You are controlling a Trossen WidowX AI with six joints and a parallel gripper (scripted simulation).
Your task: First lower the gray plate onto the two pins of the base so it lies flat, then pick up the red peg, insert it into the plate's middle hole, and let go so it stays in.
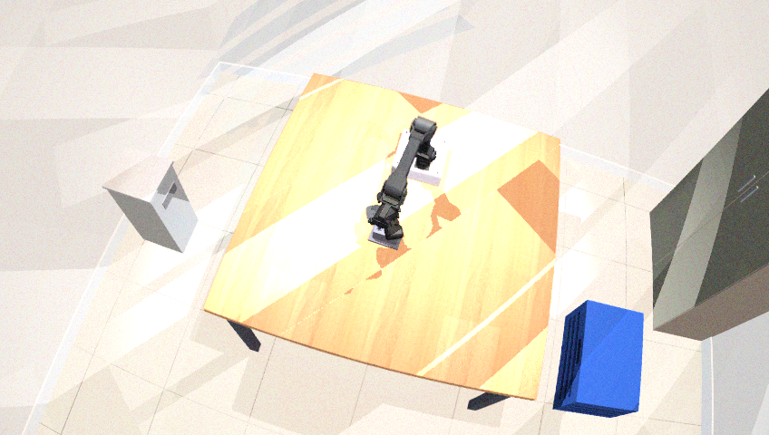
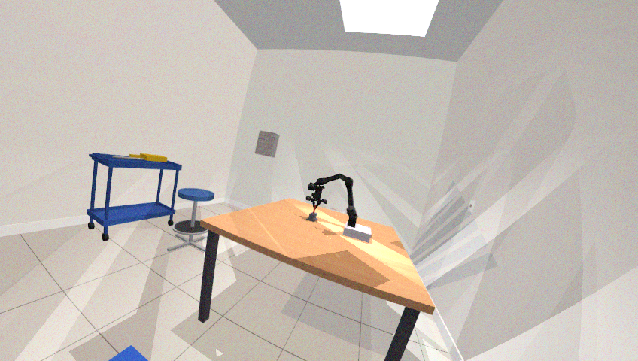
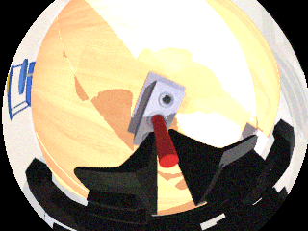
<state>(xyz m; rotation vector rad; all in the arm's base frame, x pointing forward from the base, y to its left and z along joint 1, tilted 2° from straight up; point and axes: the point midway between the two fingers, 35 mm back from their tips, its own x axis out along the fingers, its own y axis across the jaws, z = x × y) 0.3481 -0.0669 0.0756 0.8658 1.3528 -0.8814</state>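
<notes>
The red peg lies right at my gripper tip. From my gripper tip the other things lie so: gray base: 90 mm below; then gray plate: 50 mm below.
</notes>
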